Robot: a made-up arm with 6 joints.
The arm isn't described. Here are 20 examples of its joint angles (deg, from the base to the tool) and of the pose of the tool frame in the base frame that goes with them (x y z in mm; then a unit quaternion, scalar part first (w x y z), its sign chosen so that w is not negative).
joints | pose
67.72 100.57 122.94 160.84 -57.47 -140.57 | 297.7 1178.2 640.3 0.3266 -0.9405 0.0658 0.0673
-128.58 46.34 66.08 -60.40 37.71 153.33 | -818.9 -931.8 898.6 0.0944 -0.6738 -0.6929 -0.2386
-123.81 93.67 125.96 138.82 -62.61 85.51 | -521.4 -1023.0 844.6 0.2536 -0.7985 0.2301 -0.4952
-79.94 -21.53 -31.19 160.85 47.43 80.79 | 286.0 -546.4 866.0 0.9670 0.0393 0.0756 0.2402
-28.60 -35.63 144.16 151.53 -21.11 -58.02 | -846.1 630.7 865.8 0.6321 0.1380 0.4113 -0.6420
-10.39 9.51 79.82 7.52 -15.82 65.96 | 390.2 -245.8 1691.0 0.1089 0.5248 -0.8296 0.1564
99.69 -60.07 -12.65 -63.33 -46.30 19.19 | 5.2 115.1 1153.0 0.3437 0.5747 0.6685 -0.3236
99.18 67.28 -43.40 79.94 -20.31 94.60 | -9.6 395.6 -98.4 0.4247 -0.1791 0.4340 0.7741
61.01 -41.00 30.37 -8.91 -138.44 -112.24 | 120.7 -162.9 1499.8 0.0727 -0.1041 0.1817 0.9751
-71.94 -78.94 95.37 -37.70 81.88 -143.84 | -539.2 1129.0 747.8 0.8345 0.3597 0.4017 -0.1132
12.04 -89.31 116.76 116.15 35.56 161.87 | -1185.7 -167.5 5.7 0.0667 0.6751 0.3539 0.6439
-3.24 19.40 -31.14 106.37 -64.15 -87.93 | 816.7 -34.2 511.9 0.1737 0.2519 -0.8411 -0.4460
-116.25 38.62 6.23 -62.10 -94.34 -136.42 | -405.4 -784.9 317.3 0.6607 0.4781 -0.5663 -0.1195
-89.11 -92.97 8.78 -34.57 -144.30 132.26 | -132.3 554.3 1088.9 0.8330 0.1486 -0.4171 -0.3318
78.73 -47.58 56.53 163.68 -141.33 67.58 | -277.2 -571.0 1474.6 0.1668 0.1544 -0.5439 -0.8078
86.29 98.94 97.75 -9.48 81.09 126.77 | 260.6 1285.7 285.2 0.1209 -0.7593 0.5738 -0.2819
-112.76 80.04 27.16 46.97 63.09 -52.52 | -485.8 -1040.2 12.4 0.4816 -0.4098 0.6942 0.3440
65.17 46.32 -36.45 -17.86 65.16 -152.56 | 375.8 341.6 85.9 0.5000 0.0394 -0.2539 0.8270
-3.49 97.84 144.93 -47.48 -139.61 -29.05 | 1171.6 -170.8 707.7 0.2932 0.2131 -0.0543 -0.9304
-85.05 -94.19 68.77 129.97 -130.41 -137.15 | 22.9 1241.1 478.5 0.3061 -0.1801 -0.5255 -0.7731
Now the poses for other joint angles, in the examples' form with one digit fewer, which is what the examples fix.
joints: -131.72 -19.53 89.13 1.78 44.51 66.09
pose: 169 368 1709 0.334 -0.379 -0.491 0.710
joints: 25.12 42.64 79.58 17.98 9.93 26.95
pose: 981 284 1313 0.027 0.890 -0.453 0.049
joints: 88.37 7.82 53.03 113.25 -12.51 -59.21
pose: -63 522 1633 0.025 -0.997 0.069 -0.021
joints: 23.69 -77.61 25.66 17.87 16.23 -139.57
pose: -632 -485 1299 0.131 -0.578 -0.803 0.058
